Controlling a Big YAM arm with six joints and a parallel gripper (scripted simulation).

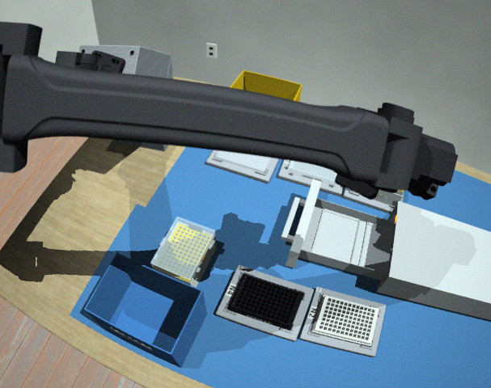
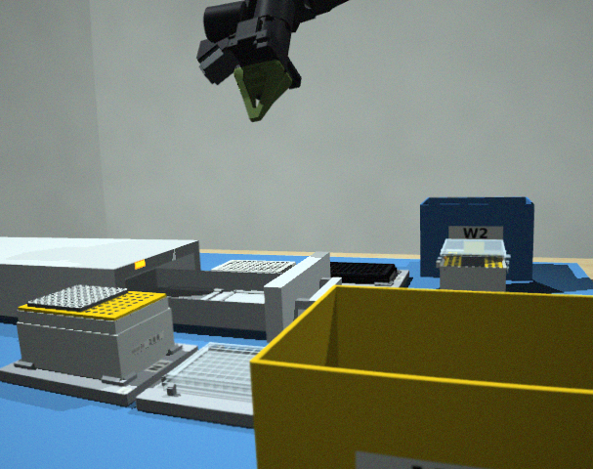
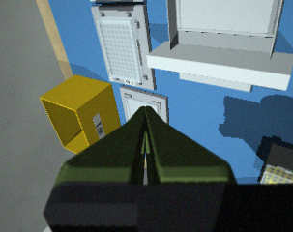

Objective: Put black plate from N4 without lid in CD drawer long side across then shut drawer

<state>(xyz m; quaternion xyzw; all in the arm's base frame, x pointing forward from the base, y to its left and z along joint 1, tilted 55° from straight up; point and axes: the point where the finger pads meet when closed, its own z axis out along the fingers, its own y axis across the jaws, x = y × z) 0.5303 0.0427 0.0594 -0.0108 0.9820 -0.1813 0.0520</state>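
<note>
Right now my hand is 24 cm above the black plate, 17 cm to the left of it and 8 cm past it. Also, from my hand: white plate (24 cm below, 15 cm to the right, 9 cm ahead); cooler CD (23 cm below, 20 cm ahead, 4 cm to the left); cooler drawer (23 cm below, 5 cm ahead, 3 cm to the left).
</note>
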